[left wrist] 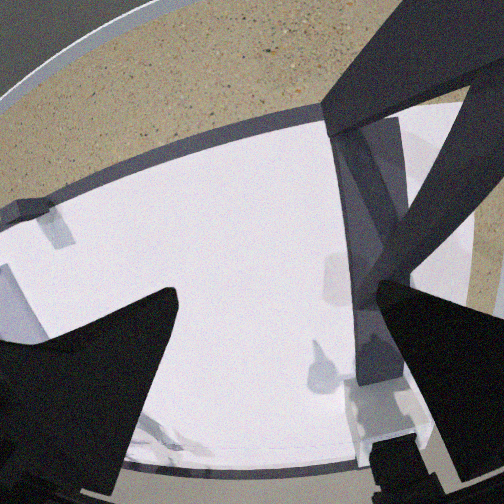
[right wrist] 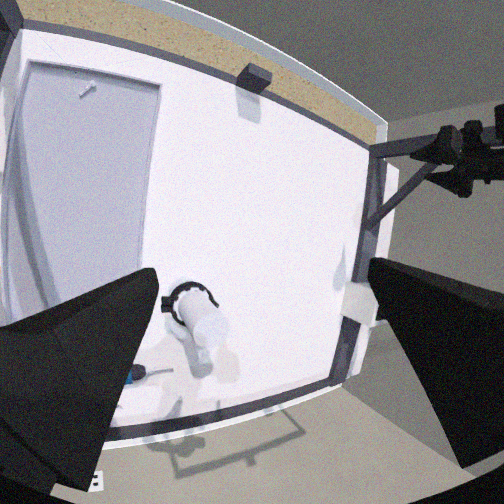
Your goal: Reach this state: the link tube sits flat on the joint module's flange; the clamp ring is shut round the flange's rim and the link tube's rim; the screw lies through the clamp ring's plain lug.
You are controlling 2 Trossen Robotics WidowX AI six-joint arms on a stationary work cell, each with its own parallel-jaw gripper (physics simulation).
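In the right wrist view a white link tube (right wrist: 200, 317) stands upright near the front of the white mat (right wrist: 260, 200). A black clamp ring (right wrist: 187, 300) lies round its base, with a lug pointing left. The joint module under it is mostly hidden. A small pale screw (right wrist: 86, 90) lies on a grey tray (right wrist: 85, 180) at the far left. My right gripper (right wrist: 262, 270) is open and empty, high above the mat. My left gripper (left wrist: 278, 291) is open and empty above the bare white mat (left wrist: 240, 260). None of the parts show in the left wrist view.
A blue-handled screwdriver (right wrist: 137, 372) lies in front of the tube. A dark block (right wrist: 254, 77) sits at the mat's far edge and also shows in the left wrist view (left wrist: 25, 207). A dark frame post (left wrist: 372, 240) with braces stands at the mat's side. The left arm (right wrist: 465, 155) reaches in at the upper right.
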